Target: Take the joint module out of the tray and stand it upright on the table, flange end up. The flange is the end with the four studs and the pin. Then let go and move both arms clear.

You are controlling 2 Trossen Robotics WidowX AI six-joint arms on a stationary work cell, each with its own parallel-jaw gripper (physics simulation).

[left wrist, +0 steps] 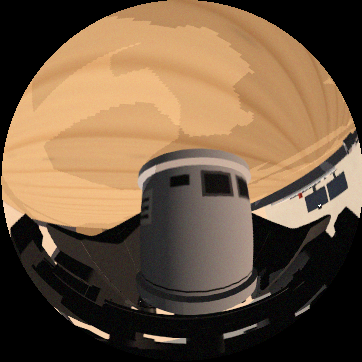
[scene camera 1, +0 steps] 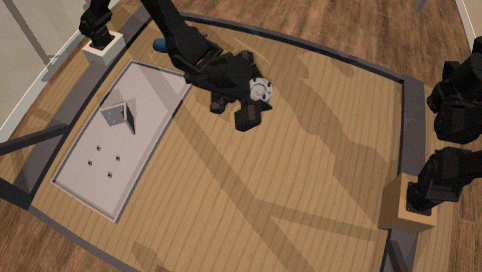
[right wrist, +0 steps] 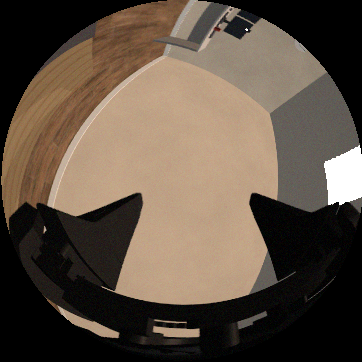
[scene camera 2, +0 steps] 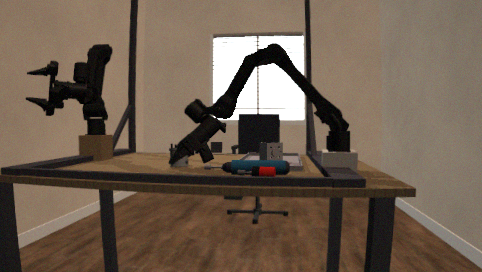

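The grey cylindrical joint module (scene camera 1: 261, 91) (scene camera 2: 183, 161) (left wrist: 195, 225) is out of the tray (scene camera 1: 150, 95) (scene camera 2: 299, 161). It is about upright, flange end up, with studs showing at its top in both scene views. Its lower end is at or very near the table top; I cannot tell whether it touches. My left gripper (scene camera 2: 176, 161) (left wrist: 192, 210) is shut on the module's sides, reaching down at a slant. The fingers partly hide the module in scene camera 2. My right gripper (scene camera 2: 29, 86) (right wrist: 198, 198) is open and empty, raised beyond the table's side and facing a wall.
An angled metal bracket (scene camera 1: 114, 115) (scene camera 2: 271, 151) stands in the tray, with several small round fittings near it. A blue tool (scene camera 1: 160, 45) (scene camera 2: 257, 167) and a red-handled tool (scene camera 2: 266, 171) lie by the table's edge. A dark frame (scene camera 1: 413, 125) borders the table.
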